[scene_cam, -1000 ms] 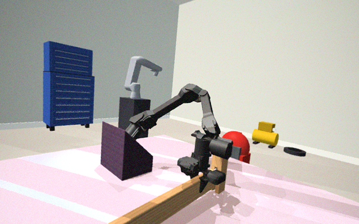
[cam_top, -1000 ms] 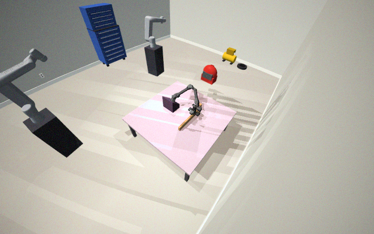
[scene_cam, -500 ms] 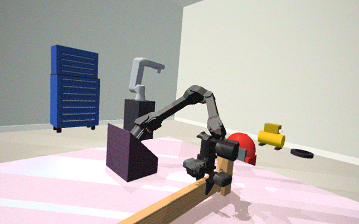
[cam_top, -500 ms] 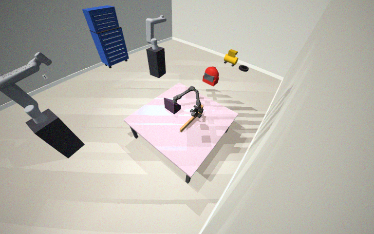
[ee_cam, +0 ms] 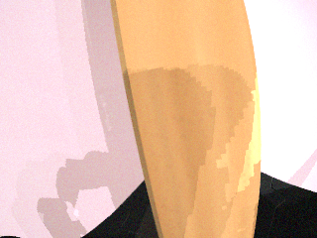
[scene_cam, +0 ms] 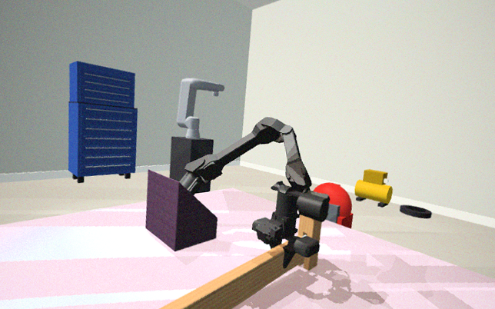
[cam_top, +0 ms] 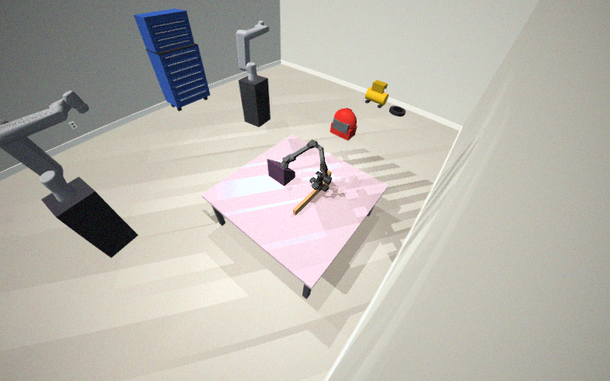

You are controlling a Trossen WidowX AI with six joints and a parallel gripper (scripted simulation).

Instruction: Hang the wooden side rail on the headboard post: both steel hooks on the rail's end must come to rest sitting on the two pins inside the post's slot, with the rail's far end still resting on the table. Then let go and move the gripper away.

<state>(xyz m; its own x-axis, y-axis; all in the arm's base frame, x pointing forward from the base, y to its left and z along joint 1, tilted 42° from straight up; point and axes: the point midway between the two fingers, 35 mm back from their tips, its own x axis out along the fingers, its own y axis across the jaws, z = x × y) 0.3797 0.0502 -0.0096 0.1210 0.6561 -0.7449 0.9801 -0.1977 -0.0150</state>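
Now: gripper tip 20 mm short of the headboard post, 130 mm to the right of it and 40 mm below it.
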